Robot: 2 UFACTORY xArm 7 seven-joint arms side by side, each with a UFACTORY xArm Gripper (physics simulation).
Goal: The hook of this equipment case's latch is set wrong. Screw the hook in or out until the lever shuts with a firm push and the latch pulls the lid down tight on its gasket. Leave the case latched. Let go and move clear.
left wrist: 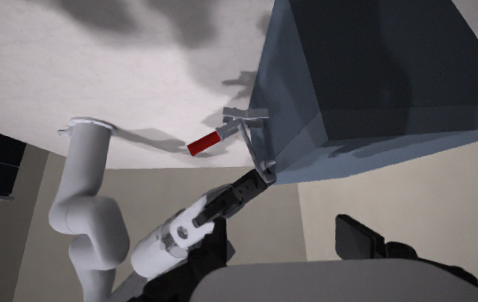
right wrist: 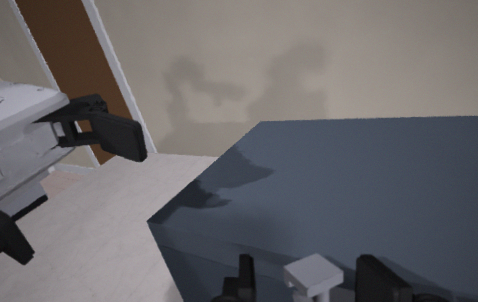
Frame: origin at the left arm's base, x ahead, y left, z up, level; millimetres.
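Seen in the pictures: left gripper, between the fingertips: (left wrist: 281, 234) (right wrist: 91, 184); right gripper, between the fingertips: (left wrist: 266, 175) (right wrist: 303, 282); right arm's base, origin of its link: (left wrist: 94, 126).
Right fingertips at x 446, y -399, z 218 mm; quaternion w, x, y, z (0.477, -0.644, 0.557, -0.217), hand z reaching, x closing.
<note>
Offsets run from my right fingertips to a thing's top centre. "pt": to the spot under its first point. Level surfaces: height alone.
The blue-grey case {pt dy +103, dx +30, dz -88 mm} (left wrist: 290, 75) has its lid {dy -34, dx +120, dz -1 mm} (right wrist: 360, 175) down, with a thin seam and no wide gap showing. The lever's red handle {pt dy +15, dx -90, dz -52 mm} (left wrist: 204, 143) sticks out from the case front, away from the wall. A thin rod {pt dy -3, dx -19, dz -47 mm} (left wrist: 251, 146) runs from the latch bracket {pt dy +9, dx -25, dz -98 mm} (left wrist: 245, 114) to the pale hook head {pt dy +3, dx +4, dz +3 mm} (left wrist: 269, 176) (right wrist: 313, 271), which is beside the keeper {pt dy -8, dx +8, dz -17 mm} (left wrist: 270, 164) (right wrist: 344, 294). My right gripper (right wrist: 303, 282) has its fingers apart on both sides of the hook head, with gaps showing. My left gripper (left wrist: 281, 234) (right wrist: 91, 184) is open and empty, away from the latch.
A pale table top {dz -218 mm} (left wrist: 150, 90) (right wrist: 100, 215) lies under the case. The right arm (left wrist: 97, 220) stands at the left of the left wrist view, and its wrist comes in close to the latch. A beige wall (right wrist: 350, 60) and a brown door (right wrist: 60, 40) stand behind.
</note>
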